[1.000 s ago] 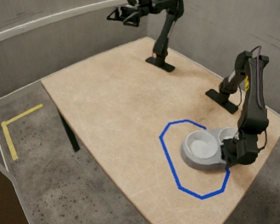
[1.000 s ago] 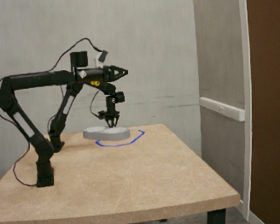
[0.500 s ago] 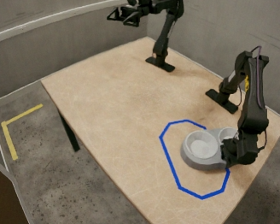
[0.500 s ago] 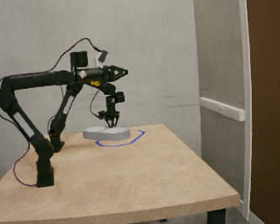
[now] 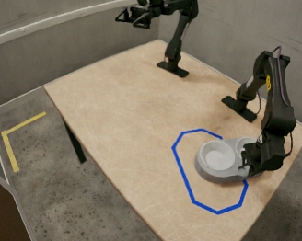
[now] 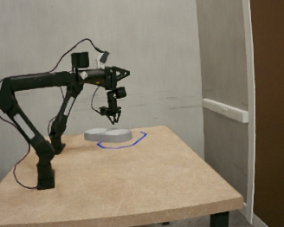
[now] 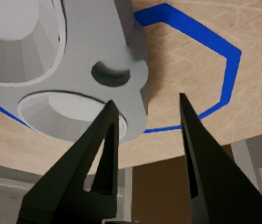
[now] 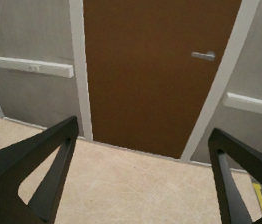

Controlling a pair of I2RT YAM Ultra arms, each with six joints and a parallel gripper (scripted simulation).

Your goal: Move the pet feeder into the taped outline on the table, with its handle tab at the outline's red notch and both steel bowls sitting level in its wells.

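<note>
Now: the pet feeder 5 cm behind my left hand, 7 cm to the right of it and 6 cm below it. The rest, counted from my left hand: steel bowl: 13 cm behind, 4 cm to the right, 5 cm below; blue taped outline: 3 cm ahead, 13 cm to the right, 8 cm below.
</note>
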